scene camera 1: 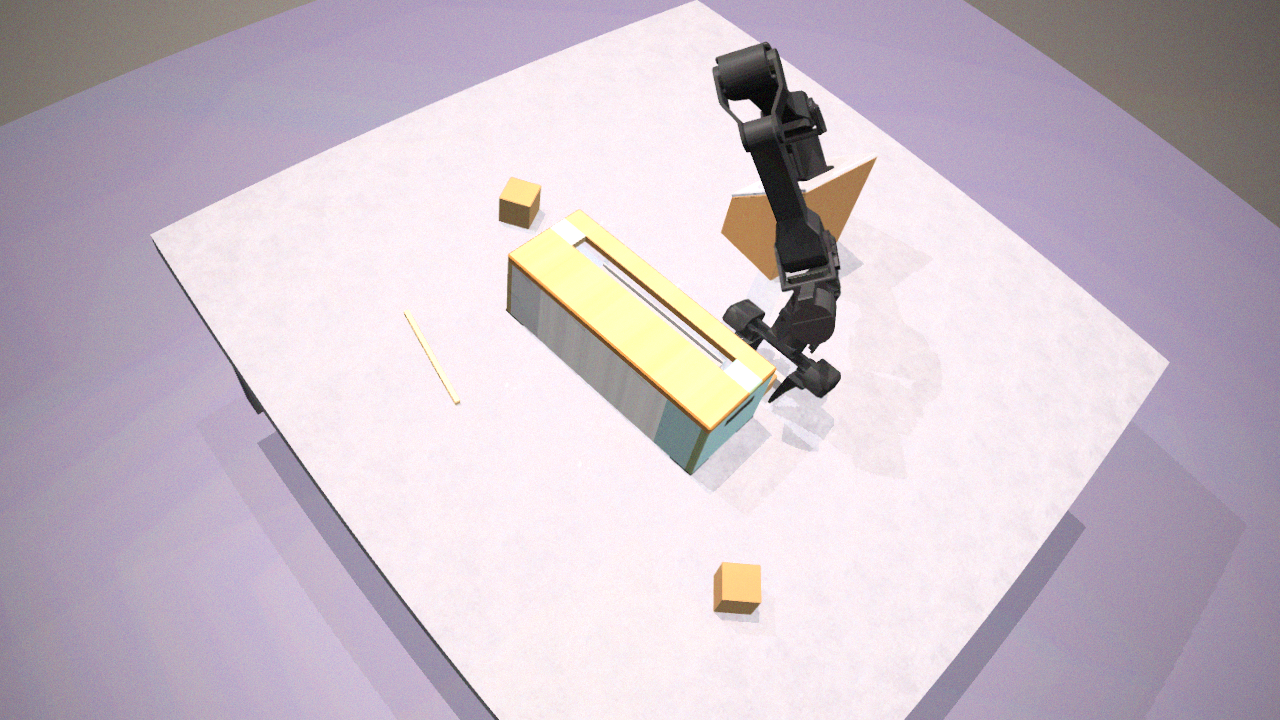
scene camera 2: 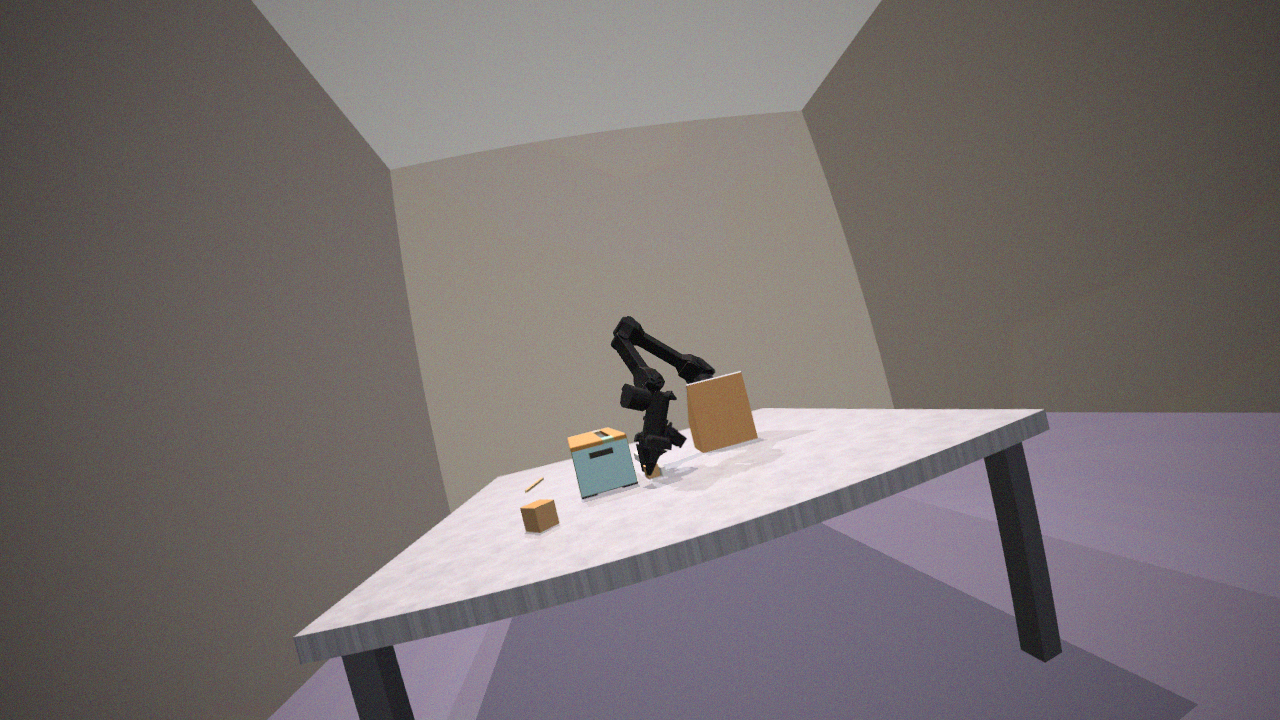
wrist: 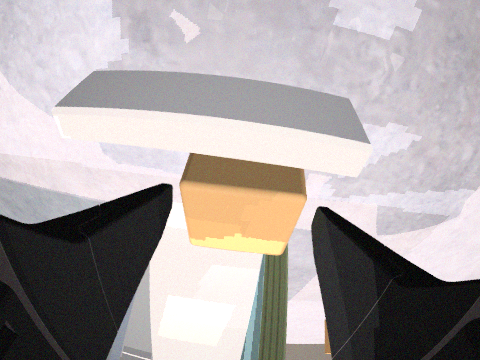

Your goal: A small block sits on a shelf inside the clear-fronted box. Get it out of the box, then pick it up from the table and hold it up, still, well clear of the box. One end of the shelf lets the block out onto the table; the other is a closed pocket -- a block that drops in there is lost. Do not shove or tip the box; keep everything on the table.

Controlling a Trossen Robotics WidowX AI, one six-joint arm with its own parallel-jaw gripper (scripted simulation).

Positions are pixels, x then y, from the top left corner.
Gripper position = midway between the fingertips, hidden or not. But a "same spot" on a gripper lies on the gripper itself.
Labels:
My gripper shows in scene camera 1, in scene camera 2 [646, 473] and in the wrist view. A long box shows in scene camera 1, in scene camera 2 and in the wrist view [246, 119]. The same spot on the long box: [scene camera 1: 657, 356] is [scene camera 2: 581, 440]. The same spot on my gripper: [wrist: 75, 276] is [scene camera 1: 757, 344].

